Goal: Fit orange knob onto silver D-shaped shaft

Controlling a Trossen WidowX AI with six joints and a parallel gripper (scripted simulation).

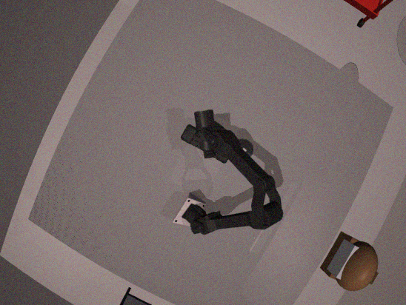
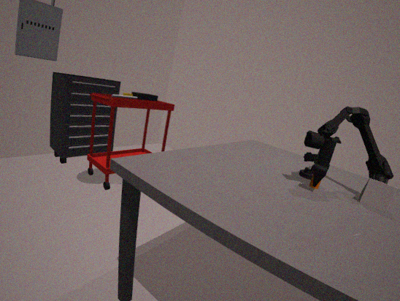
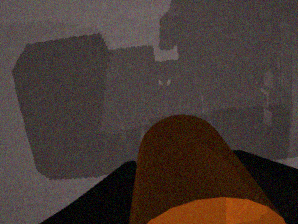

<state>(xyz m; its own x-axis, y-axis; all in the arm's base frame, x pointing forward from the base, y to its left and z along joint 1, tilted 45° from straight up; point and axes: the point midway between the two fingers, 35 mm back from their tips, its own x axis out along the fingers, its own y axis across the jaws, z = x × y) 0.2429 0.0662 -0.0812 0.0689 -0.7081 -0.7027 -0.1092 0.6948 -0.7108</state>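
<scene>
The dark round pedestal is 130 mm to the right of my gripper tip, 70 mm ahead of it and 20 mm above it. The rest, counted from my gripper tip: orange knob 30 mm above.
</scene>
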